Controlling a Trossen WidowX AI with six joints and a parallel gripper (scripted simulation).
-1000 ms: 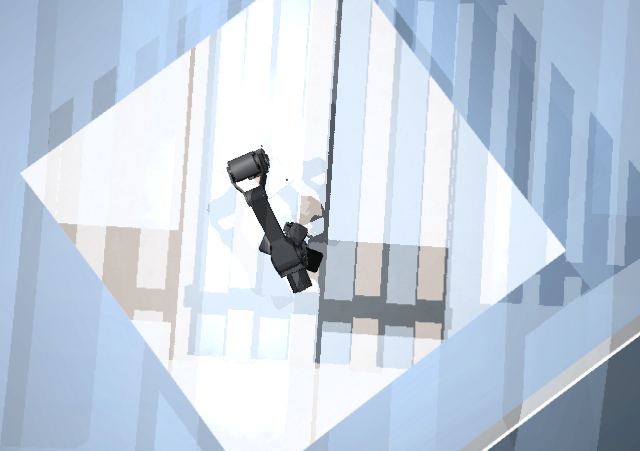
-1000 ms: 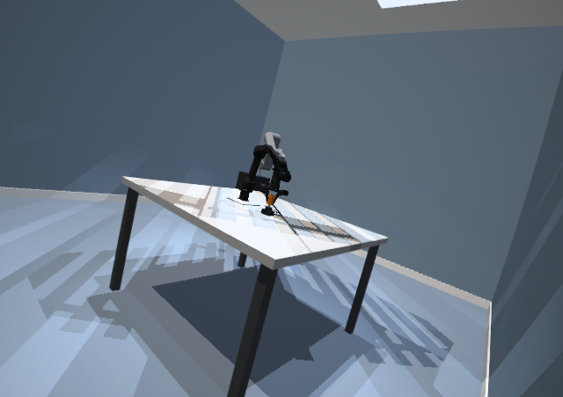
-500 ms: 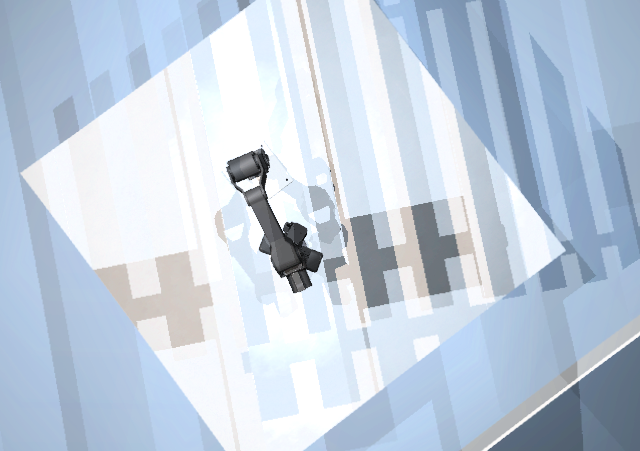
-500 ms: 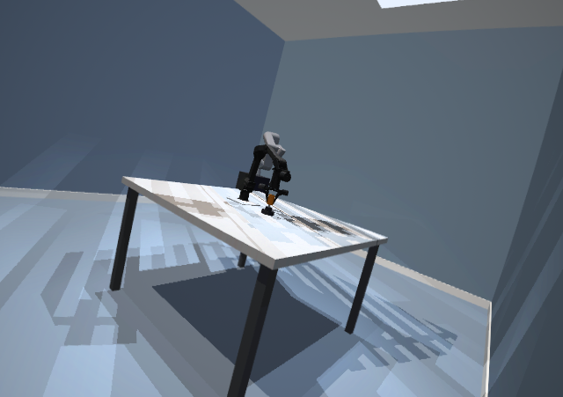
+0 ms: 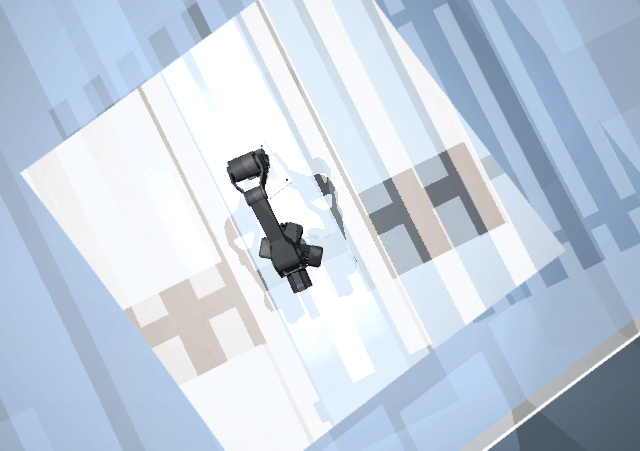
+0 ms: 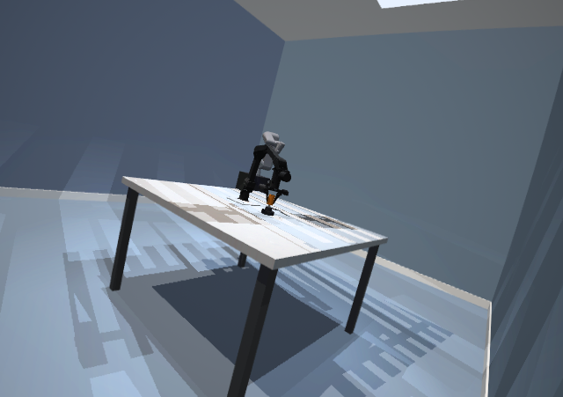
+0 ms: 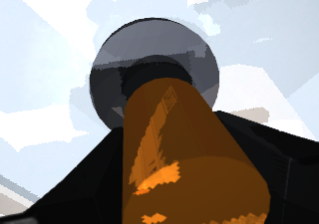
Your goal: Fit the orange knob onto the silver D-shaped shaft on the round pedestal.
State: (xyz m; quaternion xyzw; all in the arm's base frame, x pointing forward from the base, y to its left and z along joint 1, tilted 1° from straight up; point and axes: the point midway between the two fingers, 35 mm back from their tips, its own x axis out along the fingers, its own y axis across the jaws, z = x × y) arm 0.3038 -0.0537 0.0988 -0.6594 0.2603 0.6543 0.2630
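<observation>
My gripper tip is 30 mm below the orange knob. Round my gripper tip: dark round pedestal (40 mm below).
</observation>
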